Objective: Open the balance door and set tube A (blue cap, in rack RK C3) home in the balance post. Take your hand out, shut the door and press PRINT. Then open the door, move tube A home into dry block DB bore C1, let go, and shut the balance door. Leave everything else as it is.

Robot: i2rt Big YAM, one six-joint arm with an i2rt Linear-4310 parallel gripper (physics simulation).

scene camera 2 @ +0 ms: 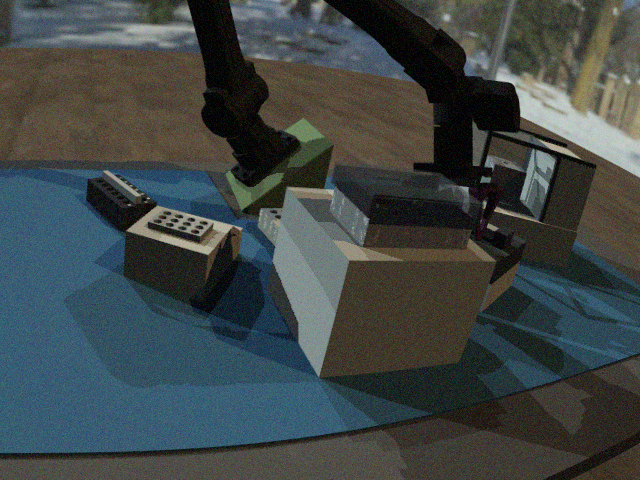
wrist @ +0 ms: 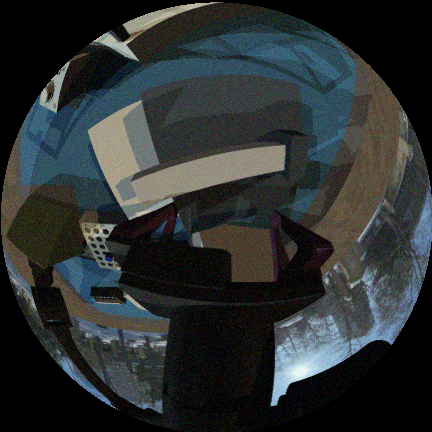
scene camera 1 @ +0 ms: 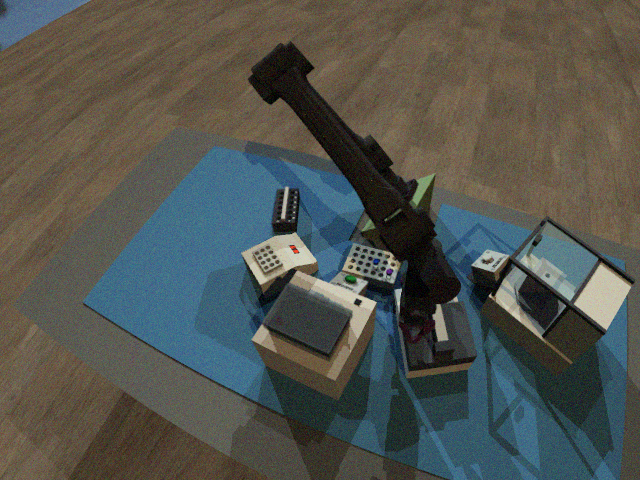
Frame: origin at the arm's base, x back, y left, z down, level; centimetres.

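Seen in the pictures: gripper, fingertip midpoint: (wrist: 224, 209) (scene camera 1: 412, 325); arm's base at its link origin: (scene camera 2: 266, 160) (wrist: 39, 244).
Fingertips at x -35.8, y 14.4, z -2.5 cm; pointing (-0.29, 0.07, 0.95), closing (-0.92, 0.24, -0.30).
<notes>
Pixels of each thing's middle, then the offset from my fingertips to it. "spot": a spot on its surface instead.
- blue cap at the middle of its body: (wrist: 108, 256) (scene camera 1: 375, 261) dx +14.6, dy -13.2, dz +2.9 cm
- pale rack at the middle of its body: (wrist: 109, 243) (scene camera 1: 372, 266) dx +15.4, dy -14.2, dz +6.4 cm
- purple cap at the middle of its body: (scene camera 1: 389, 272) dx +12.8, dy -9.3, dz +2.9 cm
- dry block at the middle of its body: (scene camera 2: 186, 240) (scene camera 1: 279, 260) dx +7.5, dy -35.4, dz +4.4 cm
- dark-topped box at the middle of its body: (wrist: 195, 153) (scene camera 2: 453, 241) (scene camera 1: 433, 323) dx +3.6, dy +4.1, dz +2.8 cm
- large beige box at the middle of its body: (scene camera 2: 365, 238) (wrist: 215, 293) (scene camera 1: 326, 313) dx -4.4, dy -17.3, dz -1.6 cm
- small box at a spot on its surface: (scene camera 1: 489, 259) spot: dx +23.2, dy +12.7, dz +0.5 cm
- black strip rack at the middle of its body: (scene camera 2: 119, 197) (scene camera 1: 286, 208) (wrist: 107, 296) dx +24.6, dy -42.7, dz +5.5 cm
A blue cap (scene camera 1: 376, 261) (wrist: 109, 258), seemingly tube A's, shows in the pale rack (scene camera 1: 347, 267) (wrist: 92, 227), near a purple cap (scene camera 1: 389, 271). The glass-walled case, seemingly the balance (scene camera 1: 602, 297) (scene camera 2: 571, 198), stands at the right; I cannot tell how its door stands. The dry block (scene camera 1: 306, 256) (scene camera 2: 165, 263), with a raised plate of holes and a red display, is left of the rack. My gripper (scene camera 1: 417, 330) (scene camera 2: 484, 214) (wrist: 224, 209) is open and empty, by the left part of a dark-topped box with a pale bar. The gap below its fingertips is hard to judge.
The dark-topped box (scene camera 1: 461, 325) (wrist: 225, 107) stands between the balance and a large beige box (scene camera 1: 336, 382) (scene camera 2: 403, 315) with a dark lid. A small box (scene camera 1: 490, 261) adjoins the balance. A green block (scene camera 1: 425, 191) (scene camera 2: 310, 149) and a black strip rack (scene camera 1: 293, 209) stand behind.
</notes>
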